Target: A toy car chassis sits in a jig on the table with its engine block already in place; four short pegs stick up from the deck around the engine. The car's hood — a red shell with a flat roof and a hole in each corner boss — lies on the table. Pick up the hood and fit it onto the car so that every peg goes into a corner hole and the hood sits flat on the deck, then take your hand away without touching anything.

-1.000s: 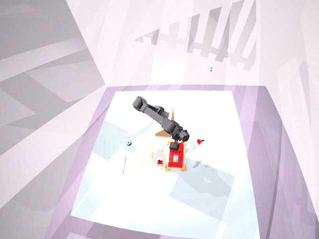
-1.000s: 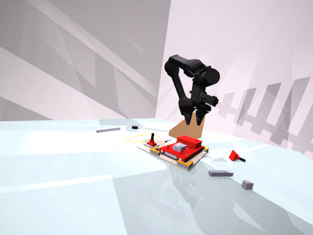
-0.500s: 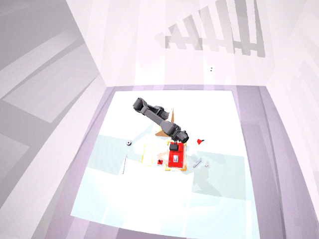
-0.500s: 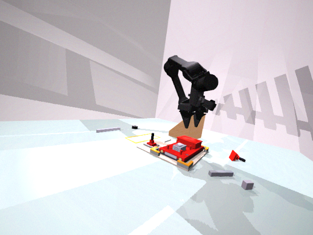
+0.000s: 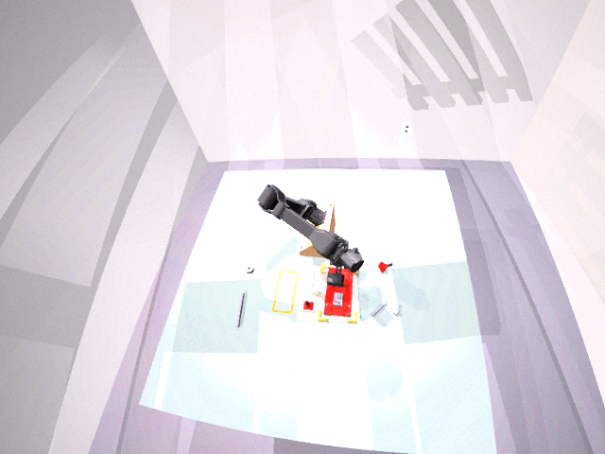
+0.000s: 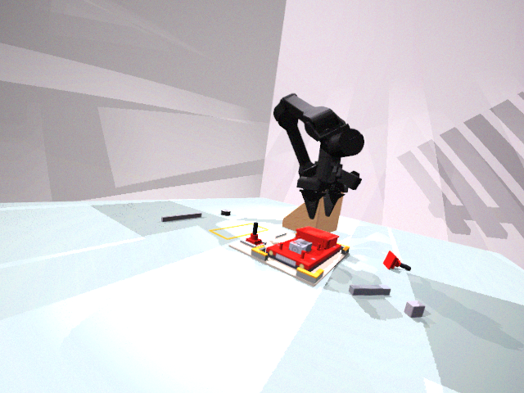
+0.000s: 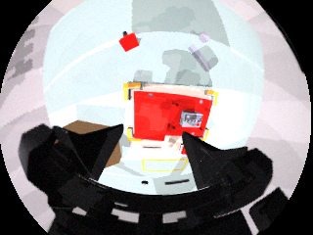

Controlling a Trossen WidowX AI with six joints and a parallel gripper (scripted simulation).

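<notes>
Right now the red hood is 1 cm behind my gripper tip and 5 cm below it. Round my gripper tip: grey bar: 21 cm ahead, 38 cm to the right, 8 cm below; then grey engine block: 9 cm ahead, 2 cm to the left, 7 cm below; then black tyre: 2 cm ahead, 41 cm to the right, 8 cm below.
</notes>
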